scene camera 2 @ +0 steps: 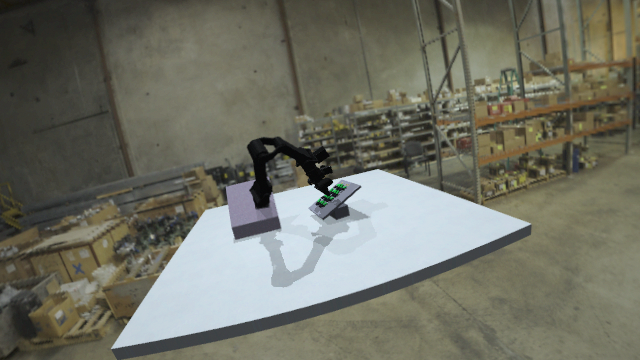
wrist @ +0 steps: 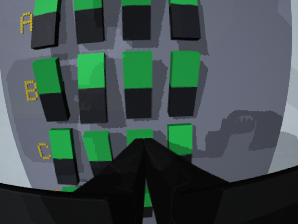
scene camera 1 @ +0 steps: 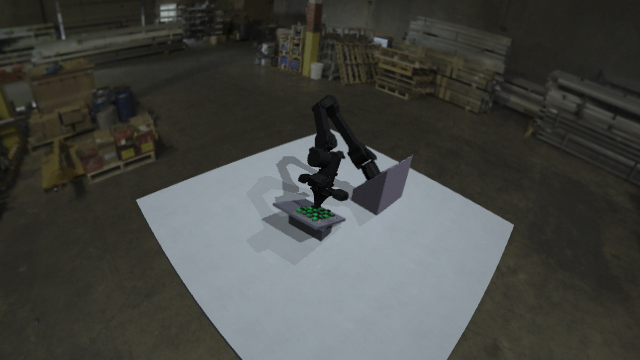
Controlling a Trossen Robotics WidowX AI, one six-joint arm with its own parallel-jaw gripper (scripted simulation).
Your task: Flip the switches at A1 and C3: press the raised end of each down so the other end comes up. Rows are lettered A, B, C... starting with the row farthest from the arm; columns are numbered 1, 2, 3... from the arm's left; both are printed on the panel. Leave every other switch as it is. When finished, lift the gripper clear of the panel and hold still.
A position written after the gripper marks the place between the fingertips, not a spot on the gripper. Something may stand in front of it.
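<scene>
The gripper (scene camera 1: pixel 315 208) is shut and it's holding nothing, and you also get the gripper (wrist: pixel 143 146) in that other view. There's a rocker switch (wrist: pixel 62 140) in view as well, plus a rocker switch (wrist: pixel 97 144) and a rocker switch (wrist: pixel 180 136).
</scene>
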